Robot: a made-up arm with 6 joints.
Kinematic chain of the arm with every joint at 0, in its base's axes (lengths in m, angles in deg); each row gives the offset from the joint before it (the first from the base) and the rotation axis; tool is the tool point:
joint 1: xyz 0 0 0.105 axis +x
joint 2: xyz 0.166 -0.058 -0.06 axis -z
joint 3: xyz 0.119 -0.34 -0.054 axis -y
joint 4: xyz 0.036 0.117 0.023 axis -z
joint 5: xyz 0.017 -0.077 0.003 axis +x
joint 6: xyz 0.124 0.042 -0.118 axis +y
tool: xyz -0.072 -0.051 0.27
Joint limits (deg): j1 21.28..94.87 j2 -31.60..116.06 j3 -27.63..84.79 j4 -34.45..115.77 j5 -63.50..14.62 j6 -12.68..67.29
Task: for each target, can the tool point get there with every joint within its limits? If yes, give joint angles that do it. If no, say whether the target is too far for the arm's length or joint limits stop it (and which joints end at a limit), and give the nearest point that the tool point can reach.
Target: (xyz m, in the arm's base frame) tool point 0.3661 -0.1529 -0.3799
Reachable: yes | joints 82.63 -5.98 24.45 46.54 7.91 32.89
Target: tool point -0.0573 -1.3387 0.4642
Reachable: no: too far | nearest point 0.0592 -0.5990 0.0876 | short by 0.838 m
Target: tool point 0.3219 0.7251 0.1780
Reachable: no: joint limits stop it (at a limit: joint 2, joint 3, joint 4, joint 5, joint 6) | nearest point 0.5813 0.2673 0.1319 | short by 0.528 m
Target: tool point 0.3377 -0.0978 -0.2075
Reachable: yes | joints 82.41 -5.99 -10.82 85.48 -14.58 -3.11
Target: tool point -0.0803 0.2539 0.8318
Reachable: no: joint limits stop it (at a limit: joint 1, joint 2, joint 4, joint 5) | nearest point -0.2026 0.1580 0.3593 | short by 0.497 m
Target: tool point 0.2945 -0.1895 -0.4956
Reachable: yes | joints 80.28 20.89 21.92 35.33 -3.43 58.97
